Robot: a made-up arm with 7 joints. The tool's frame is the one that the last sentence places. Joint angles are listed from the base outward.
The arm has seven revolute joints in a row. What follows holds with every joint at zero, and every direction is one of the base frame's. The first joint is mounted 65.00 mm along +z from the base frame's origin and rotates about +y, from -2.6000 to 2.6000 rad. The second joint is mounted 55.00 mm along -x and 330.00 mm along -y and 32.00 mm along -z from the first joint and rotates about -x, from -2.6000 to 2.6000 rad. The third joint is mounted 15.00 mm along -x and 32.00 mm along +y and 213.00 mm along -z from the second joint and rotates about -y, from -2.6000 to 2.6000 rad. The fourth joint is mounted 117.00 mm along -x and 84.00 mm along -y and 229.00 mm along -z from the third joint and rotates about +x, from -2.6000 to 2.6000 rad. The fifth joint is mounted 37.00 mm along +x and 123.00 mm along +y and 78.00 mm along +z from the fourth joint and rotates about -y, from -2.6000 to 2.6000 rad. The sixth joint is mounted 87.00 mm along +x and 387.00 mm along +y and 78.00 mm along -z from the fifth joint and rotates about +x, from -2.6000 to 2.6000 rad. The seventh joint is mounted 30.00 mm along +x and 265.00 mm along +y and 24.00 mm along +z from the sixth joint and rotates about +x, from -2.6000 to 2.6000 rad. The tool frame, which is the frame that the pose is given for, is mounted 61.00 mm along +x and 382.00 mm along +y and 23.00 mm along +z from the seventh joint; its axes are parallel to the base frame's.
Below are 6 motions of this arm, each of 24 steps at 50 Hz.
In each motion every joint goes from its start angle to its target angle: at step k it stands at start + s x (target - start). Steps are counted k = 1, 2, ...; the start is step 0. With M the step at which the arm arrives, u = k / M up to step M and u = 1 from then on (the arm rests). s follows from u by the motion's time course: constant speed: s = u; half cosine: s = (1 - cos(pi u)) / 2; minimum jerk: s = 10 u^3 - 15 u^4 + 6 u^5.
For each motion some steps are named. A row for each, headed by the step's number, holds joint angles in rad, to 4 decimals.
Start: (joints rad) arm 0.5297 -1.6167 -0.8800 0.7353 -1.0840 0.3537 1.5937
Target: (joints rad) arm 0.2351 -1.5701 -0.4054 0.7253 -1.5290 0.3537 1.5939
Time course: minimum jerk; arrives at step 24
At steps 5, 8, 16, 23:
5: 0.5107 -1.6137 -0.8494 0.7347 -1.1127 0.3537 1.5937
8: 0.4679 -1.6069 -0.7804 0.7332 -1.1774 0.3537 1.5937
16: 0.2969 -1.5799 -0.5050 0.7274 -1.4356 0.3537 1.5939
23: 0.2353 -1.5701 -0.4057 0.7253 -1.5287 0.3537 1.5939

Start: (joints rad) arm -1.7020 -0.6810 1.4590 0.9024 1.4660 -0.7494 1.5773
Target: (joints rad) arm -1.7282 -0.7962 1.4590 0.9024 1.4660 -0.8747 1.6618
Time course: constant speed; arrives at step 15
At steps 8, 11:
8: -1.7160 -0.7424 1.4590 0.9024 1.4660 -0.8162 1.6224
11: -1.7212 -0.7655 1.4590 0.9024 1.4660 -0.8413 1.6393

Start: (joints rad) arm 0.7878 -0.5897 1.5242 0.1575 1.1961 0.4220 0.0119
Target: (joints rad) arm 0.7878 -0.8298 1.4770 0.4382 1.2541 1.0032 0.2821
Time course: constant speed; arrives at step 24
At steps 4, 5, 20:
4: 0.7878 -0.6297 1.5163 0.2043 1.2058 0.5189 0.0569
5: 0.7878 -0.6397 1.5144 0.2160 1.2082 0.5431 0.0682
20: 0.7878 -0.7898 1.4849 0.3914 1.2444 0.9063 0.2371

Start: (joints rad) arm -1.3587 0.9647 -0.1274 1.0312 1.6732 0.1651 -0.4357
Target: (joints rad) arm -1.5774 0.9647 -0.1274 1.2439 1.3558 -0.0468 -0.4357
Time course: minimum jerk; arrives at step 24
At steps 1, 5, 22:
1: -1.3588 0.9647 -0.1274 1.0313 1.6730 0.1650 -0.4357
5: -1.3728 0.9647 -0.1274 1.0449 1.6527 0.1514 -0.4357
22: -1.5763 0.9647 -0.1274 1.2428 1.3574 -0.0457 -0.4357

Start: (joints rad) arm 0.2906 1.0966 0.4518 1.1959 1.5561 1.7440 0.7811
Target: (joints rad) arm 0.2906 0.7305 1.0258 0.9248 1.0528 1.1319 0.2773
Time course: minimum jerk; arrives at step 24
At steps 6, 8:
6: 0.2906 1.0587 0.5112 1.1678 1.5040 1.6806 0.7289
8: 0.2906 1.0198 0.5723 1.1390 1.4505 1.6155 0.6754

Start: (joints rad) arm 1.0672 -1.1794 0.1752 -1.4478 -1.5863 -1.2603 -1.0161
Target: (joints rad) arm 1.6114 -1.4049 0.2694 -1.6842 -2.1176 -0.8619 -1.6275
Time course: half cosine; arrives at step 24
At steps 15, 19, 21, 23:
15: 1.4434 -1.3353 0.2403 -1.6112 -1.9536 -0.9849 -1.4388
19: 1.5552 -1.3816 0.2597 -1.6598 -2.0627 -0.9031 -1.5643
21: 1.5907 -1.3963 0.2658 -1.6752 -2.0974 -0.8771 -1.6042
23: 1.6091 -1.4039 0.2690 -1.6832 -2.1153 -0.8636 -1.6249

